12 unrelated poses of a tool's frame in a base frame.
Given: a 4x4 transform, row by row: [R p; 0 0 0 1], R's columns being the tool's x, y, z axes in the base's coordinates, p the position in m. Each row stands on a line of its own.
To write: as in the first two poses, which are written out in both.
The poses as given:
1:
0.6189, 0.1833, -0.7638, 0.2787
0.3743, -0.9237, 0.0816, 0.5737
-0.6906, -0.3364, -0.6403, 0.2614
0, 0, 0, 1
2:
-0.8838, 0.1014, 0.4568, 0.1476
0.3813, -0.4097, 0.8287, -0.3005
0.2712, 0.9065, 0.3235, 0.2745
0, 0, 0, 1
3:
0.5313, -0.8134, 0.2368, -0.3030
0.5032, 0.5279, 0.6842, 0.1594
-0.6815, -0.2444, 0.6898, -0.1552
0, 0, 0, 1
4:
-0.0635, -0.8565, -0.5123, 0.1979
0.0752, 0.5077, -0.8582, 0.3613
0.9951, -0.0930, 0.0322, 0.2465
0, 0, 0, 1
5:
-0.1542, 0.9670, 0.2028, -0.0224
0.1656, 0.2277, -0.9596, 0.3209
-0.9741, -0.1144, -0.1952, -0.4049
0, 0, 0, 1
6:
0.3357, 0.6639, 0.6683, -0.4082
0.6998, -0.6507, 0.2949, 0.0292
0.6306, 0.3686, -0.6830, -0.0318
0, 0, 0, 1
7:
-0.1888, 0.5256, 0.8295, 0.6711
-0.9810, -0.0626, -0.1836, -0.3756
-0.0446, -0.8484, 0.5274, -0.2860
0, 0, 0, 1
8:
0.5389, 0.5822, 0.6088, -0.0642
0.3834, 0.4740, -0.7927, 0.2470
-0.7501, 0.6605, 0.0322, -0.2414
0, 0, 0, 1
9:
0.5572, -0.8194, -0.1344, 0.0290
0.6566, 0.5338, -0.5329, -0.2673
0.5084, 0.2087, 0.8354, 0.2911
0, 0, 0, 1
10:
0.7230, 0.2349, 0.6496, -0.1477
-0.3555, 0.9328, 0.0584, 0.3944
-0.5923, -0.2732, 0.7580, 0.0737
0, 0, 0, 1
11:
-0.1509, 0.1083, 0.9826, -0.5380
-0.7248, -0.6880, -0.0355, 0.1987
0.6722, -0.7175, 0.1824, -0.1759
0, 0, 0, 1
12:
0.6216, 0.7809, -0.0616, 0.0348
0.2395, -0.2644, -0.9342, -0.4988
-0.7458, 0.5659, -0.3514, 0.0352
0, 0, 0, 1
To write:
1:
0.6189, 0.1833, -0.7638, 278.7
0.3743, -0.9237, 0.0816, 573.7
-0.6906, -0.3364, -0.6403, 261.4
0, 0, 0, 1

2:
-0.8838, 0.1014, 0.4568, 147.6
0.3813, -0.4097, 0.8287, -300.5
0.2712, 0.9065, 0.3235, 274.5
0, 0, 0, 1

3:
0.5313, -0.8134, 0.2368, -303.0
0.5032, 0.5279, 0.6842, 159.4
-0.6815, -0.2444, 0.6898, -155.2
0, 0, 0, 1

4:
-0.0635, -0.8565, -0.5123, 197.9
0.0752, 0.5077, -0.8582, 361.3
0.9951, -0.0930, 0.0322, 246.5
0, 0, 0, 1

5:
-0.1542, 0.9670, 0.2028, -22.4
0.1656, 0.2277, -0.9596, 320.9
-0.9741, -0.1144, -0.1952, -404.9
0, 0, 0, 1

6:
0.3357, 0.6639, 0.6683, -408.2
0.6998, -0.6507, 0.2949, 29.2
0.6306, 0.3686, -0.6830, -31.8
0, 0, 0, 1

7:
-0.1888, 0.5256, 0.8295, 671.1
-0.9810, -0.0626, -0.1836, -375.6
-0.0446, -0.8484, 0.5274, -286.0
0, 0, 0, 1

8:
0.5389, 0.5822, 0.6088, -64.2
0.3834, 0.4740, -0.7927, 247.0
-0.7501, 0.6605, 0.0322, -241.4
0, 0, 0, 1

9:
0.5572, -0.8194, -0.1344, 29.0
0.6566, 0.5338, -0.5329, -267.3
0.5084, 0.2087, 0.8354, 291.1
0, 0, 0, 1

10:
0.7230, 0.2349, 0.6496, -147.7
-0.3555, 0.9328, 0.0584, 394.4
-0.5923, -0.2732, 0.7580, 73.7
0, 0, 0, 1

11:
-0.1509, 0.1083, 0.9826, -538.0
-0.7248, -0.6880, -0.0355, 198.7
0.6722, -0.7175, 0.1824, -175.9
0, 0, 0, 1

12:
0.6216, 0.7809, -0.0616, 34.8
0.2395, -0.2644, -0.9342, -498.8
-0.7458, 0.5659, -0.3514, 35.2
0, 0, 0, 1

